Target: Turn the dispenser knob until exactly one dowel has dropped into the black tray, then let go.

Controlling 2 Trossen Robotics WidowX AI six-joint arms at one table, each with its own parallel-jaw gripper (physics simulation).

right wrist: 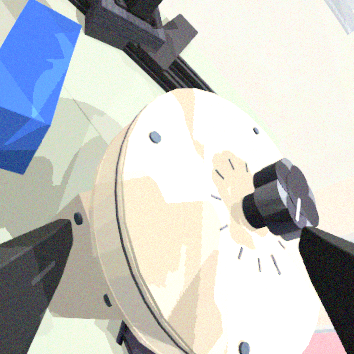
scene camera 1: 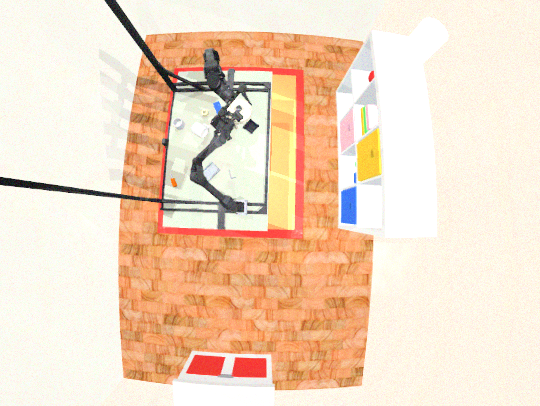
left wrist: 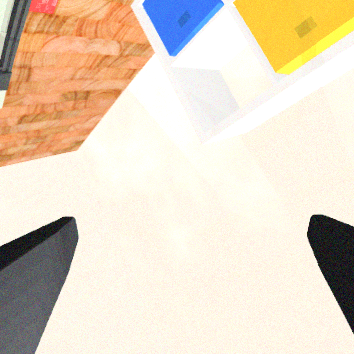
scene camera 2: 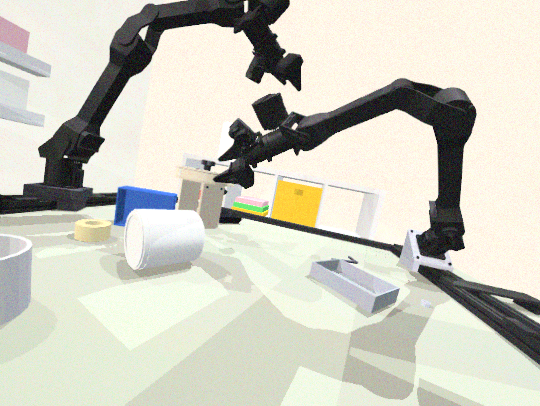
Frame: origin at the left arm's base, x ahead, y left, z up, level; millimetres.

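Where they show: left gripper, between the fingertips: (scene camera 1: 245,112) (left wrist: 193,226) (scene camera 2: 292,87); right gripper, between the fingertips: (right wrist: 188,234) (scene camera 2: 216,169); left arm's base, origin of its link: (right wrist: 133,1) (scene camera 2: 62,186); right arm's base, origin of its link: (scene camera 1: 241,207) (scene camera 2: 429,247).
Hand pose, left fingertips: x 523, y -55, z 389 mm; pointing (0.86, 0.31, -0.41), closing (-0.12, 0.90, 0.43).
Note:
Each offset is from my left fingertips to the top centre of the thing. "spot": to the spot under its first point.
The dispenser @(39 mm left, 194 mm back, 289 mm down) (scene camera 2: 200,174) (right wrist: 160,240) is a beige body with a round pale top. Its black lobed knob @(39 mm left, 194 mm back, 261 mm down) (scene camera 2: 208,164) (right wrist: 287,200) stands on the top, its white mark showing in the right wrist view. My right gripper (scene camera 2: 218,170) (right wrist: 188,234) is open and empty, tilted beside the dispenser's top; in its wrist view the knob is near the right-hand finger, above its tip. My left gripper (scene camera 2: 276,84) (left wrist: 193,226) is open and empty, high above. The black tray @(67 mm left, 109 mm back, 411 mm down) (scene camera 1: 251,126) (scene camera 2: 230,216) sits by the dispenser's base; its inside is too small or hidden to tell. No dowel is clearly visible.
A blue bin @(63 mm right, 324 mm back, 355 mm down) (scene camera 2: 145,202) (right wrist: 40,65) stands near the dispenser. A white cylinder @(spot: 295 mm right, 281 mm back, 382 mm down) (scene camera 2: 165,237) lies on its side, with a tan ring @(157 mm right, 395 mm back, 410 mm down) (scene camera 2: 92,235) behind it at the left. A grey open box @(349 mm right, 10 mm ahead, 411 mm down) (scene camera 2: 340,288) lies at the right. The two arms cross close together above the dispenser.

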